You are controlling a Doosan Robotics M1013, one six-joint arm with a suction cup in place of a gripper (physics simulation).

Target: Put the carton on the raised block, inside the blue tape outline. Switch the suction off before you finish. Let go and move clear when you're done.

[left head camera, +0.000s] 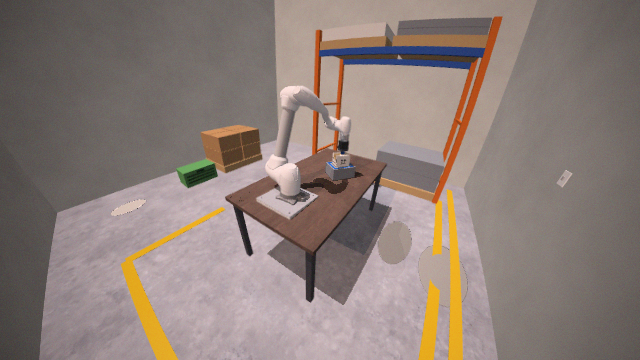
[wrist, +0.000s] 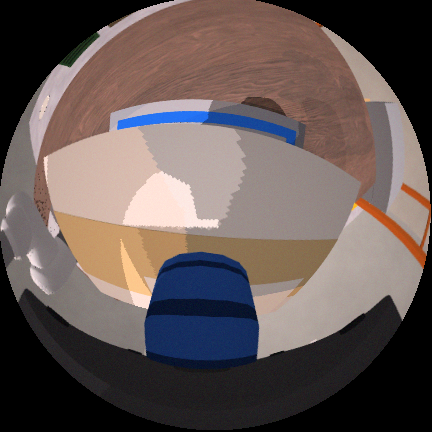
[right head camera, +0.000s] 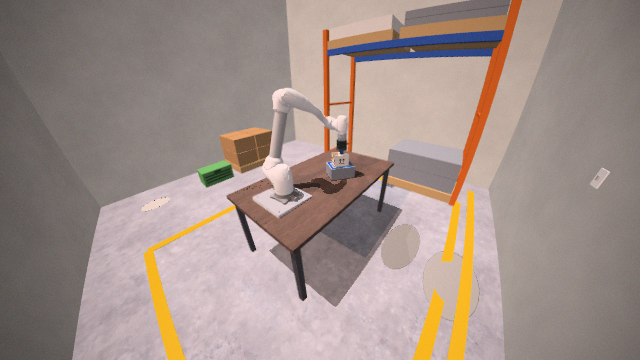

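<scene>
The carton, white with tan tape on top and printed marks, is upright over the grey raised block. The blue tape outline shows along one side of the carton in the wrist view; the carton hides much of the rest. Whether the carton's underside touches the block or hangs slightly above it is hard to tell. My gripper, a blue suction cup, is pressed against the carton's top and holds it.
The block stands on the brown table, towards its far end. The arm's base plate is at the near end. An orange and blue rack stands behind the table.
</scene>
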